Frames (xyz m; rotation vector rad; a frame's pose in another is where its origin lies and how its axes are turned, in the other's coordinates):
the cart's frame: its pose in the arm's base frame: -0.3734 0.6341 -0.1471 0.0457 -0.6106 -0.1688
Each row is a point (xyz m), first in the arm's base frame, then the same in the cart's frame.
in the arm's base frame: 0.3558 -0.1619 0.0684
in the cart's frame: 0.8461 -0.6592 -0.2479
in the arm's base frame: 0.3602 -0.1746 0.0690
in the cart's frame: 0.8521 -0.6710 -0.2500
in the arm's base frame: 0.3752 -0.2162 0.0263
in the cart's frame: 0.8472 -0.7137 -0.2939
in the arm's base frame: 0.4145 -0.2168 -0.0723
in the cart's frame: 0.8231 -0.7178 -0.3972
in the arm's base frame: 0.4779 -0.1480 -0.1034
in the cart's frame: 0.8448 -0.6437 -0.4585
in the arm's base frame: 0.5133 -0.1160 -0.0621
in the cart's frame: 0.8912 -0.6033 -0.4448
